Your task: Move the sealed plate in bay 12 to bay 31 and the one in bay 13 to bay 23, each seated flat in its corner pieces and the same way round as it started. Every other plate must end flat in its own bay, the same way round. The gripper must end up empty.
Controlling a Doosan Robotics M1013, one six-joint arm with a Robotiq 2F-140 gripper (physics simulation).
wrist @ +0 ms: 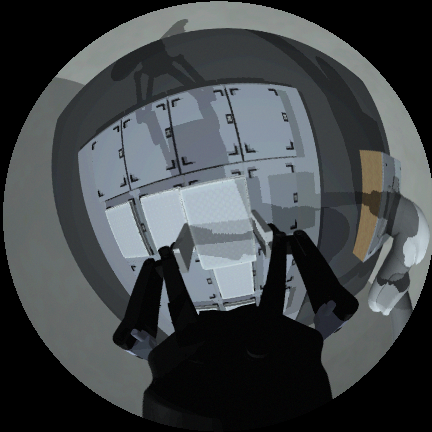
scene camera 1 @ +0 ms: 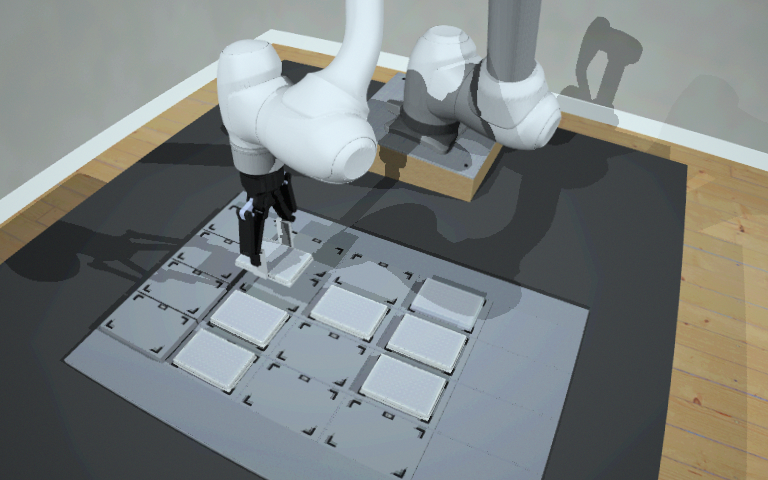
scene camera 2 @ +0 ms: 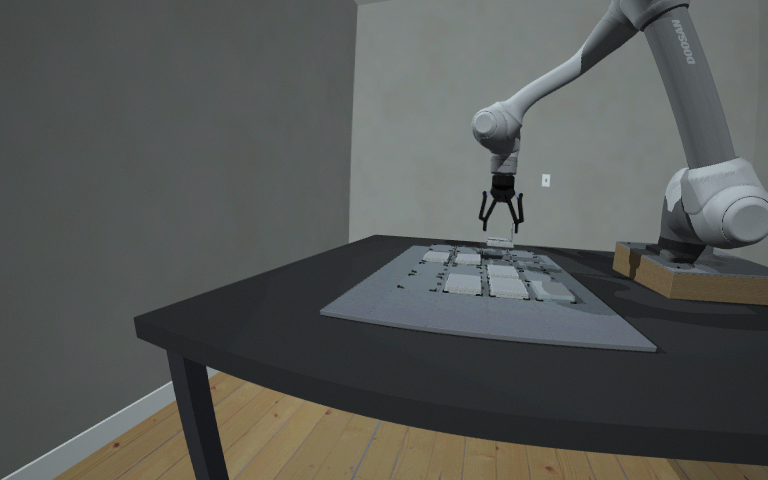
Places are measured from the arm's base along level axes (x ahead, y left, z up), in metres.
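Pixels of known places: gripper, fingertip midpoint: (wrist: 221,226) (scene camera 1: 274,260); arm's base, link origin: (wrist: 388,210) (scene camera 1: 429,127) (scene camera 2: 682,256).
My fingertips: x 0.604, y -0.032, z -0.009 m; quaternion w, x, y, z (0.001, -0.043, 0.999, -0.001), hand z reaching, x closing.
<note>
For each thing: its middle in the pictures, then the offset to it from my fingertips. "pt": a spot on its surface instead.
- bay 23, surface spot: (scene camera 1: 270,296) pt dx +0.031, dy +0.005, dz -0.073 m
- Bay 13, surface spot: (wrist: 282,187) pt dx -0.125, dy -0.033, dz -0.072 m
- Bay 12, surface spot: (scene camera 1: 370,277) pt dx -0.122, dy +0.148, dz -0.073 m
- bay 33, surface spot: (scene camera 1: 249,318) pt dx +0.107, dy +0.017, dz -0.057 m
- bay 43, surface spot: (scene camera 1: 214,359) pt dx +0.215, dy +0.025, dz -0.058 m
- bay 22, surface spot: (scene camera 1: 348,311) pt dx -0.010, dy +0.167, dz -0.058 m
- bay 21, surface spot: (scene camera 1: 427,342) pt dx -0.024, dy +0.331, dz -0.058 m
- bay 11, surface spot: (scene camera 1: 447,304) pt dx -0.128, dy +0.322, dz -0.058 m
- board, surface spot: (scene camera 1: 526,350) pt dx -0.114, dy +0.497, dz -0.072 m
My gripper (scene camera 1: 270,253) (scene camera 2: 500,237) (wrist: 221,226) is shut on a white plate (scene camera 1: 291,267) (scene camera 2: 499,242) (wrist: 215,202), with one finger on each side. The plate looks level and is held above the board, over bay 23 (scene camera 1: 270,296). In the wrist view the held plate hides most of that bay, with two corner pieces showing at its far edge. Bay 13 (scene camera 1: 323,258) (wrist: 282,187), beside it on the robot's side, holds no plate. Another white plate (scene camera 1: 403,386) (scene camera 2: 463,283) lies flat in bay 31. Bay 12 (scene camera 1: 370,277) holds no plate.
Other white plates lie in bay 33 (scene camera 1: 249,318), bay 43 (scene camera 1: 214,359), bay 22 (scene camera 1: 348,311), bay 21 (scene camera 1: 427,342) and bay 11 (scene camera 1: 447,304). The plates in bays 33 and 22 are close to bay 23. The robot base stands behind the board (scene camera 1: 526,350).
</note>
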